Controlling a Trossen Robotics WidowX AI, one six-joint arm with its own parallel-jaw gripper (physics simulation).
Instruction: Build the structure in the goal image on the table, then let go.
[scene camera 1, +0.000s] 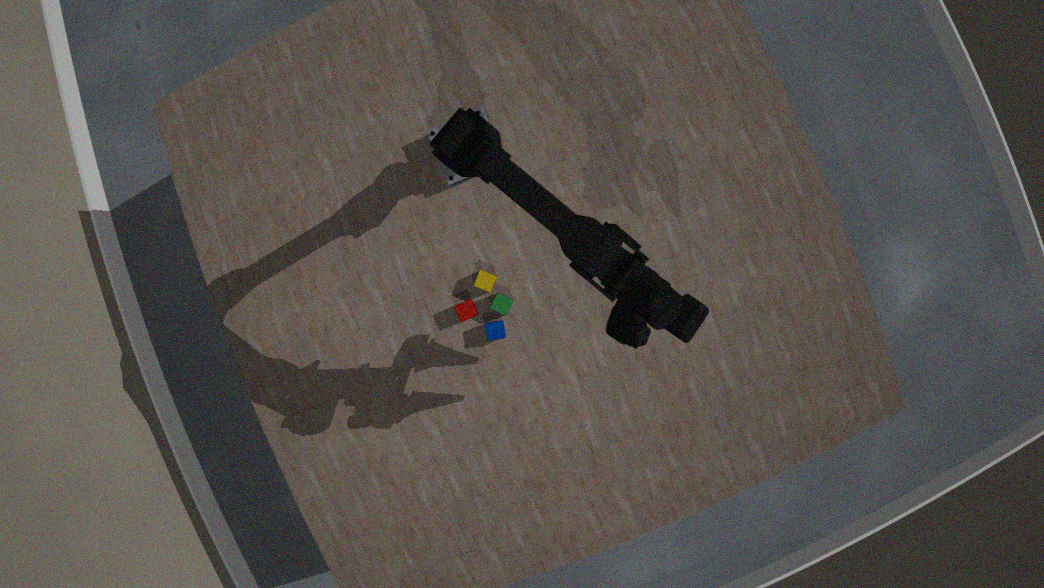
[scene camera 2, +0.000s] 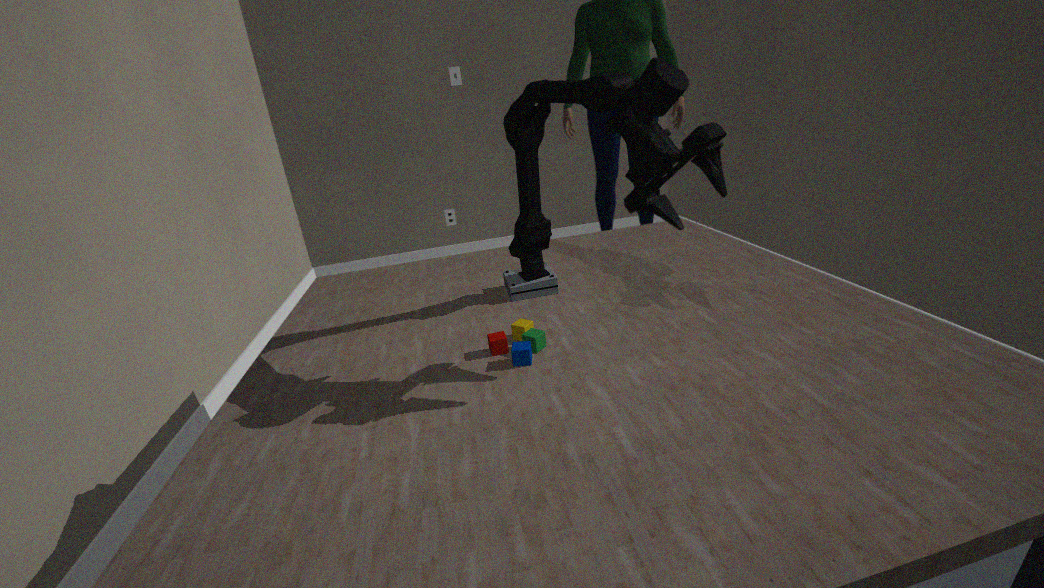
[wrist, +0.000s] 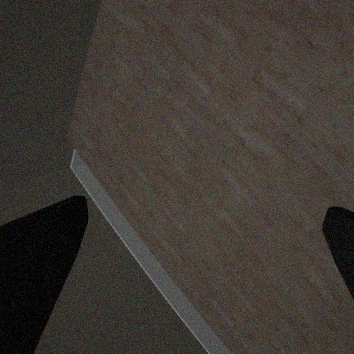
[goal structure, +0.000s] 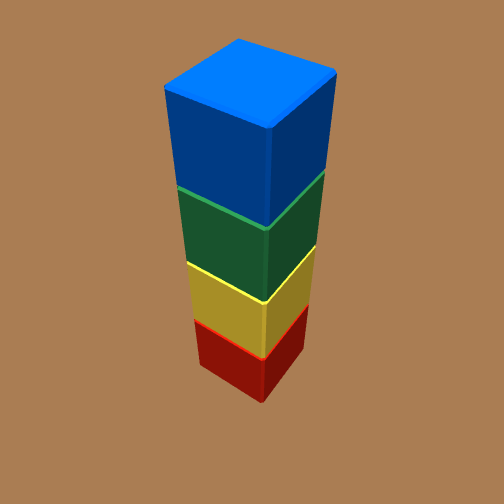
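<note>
A yellow cube (scene camera 1: 485, 280) (scene camera 2: 522, 327), a green cube (scene camera 1: 501, 303) (scene camera 2: 536, 340), a red cube (scene camera 1: 466, 310) (scene camera 2: 497, 343) and a blue cube (scene camera 1: 495, 330) (scene camera 2: 521, 354) sit near each other on the table in a loose cluster, none stacked. Small gaps show between them in the scene camera 1 view. My gripper (scene camera 2: 704, 212) (wrist: 208, 213) is open and empty, high above the table and well to the right of the cubes. In the scene camera 1 view its fingers are hidden under the arm. The cubes do not show in the wrist view.
The arm's grey base (scene camera 2: 531, 284) is fixed to the wood-grained table (scene camera 1: 620, 452) (scene camera 2: 657, 438) behind the cubes. The arm's shadow falls left of the cubes. A person in a green top (scene camera 2: 620, 36) stands behind the arm. Walls rise around the table.
</note>
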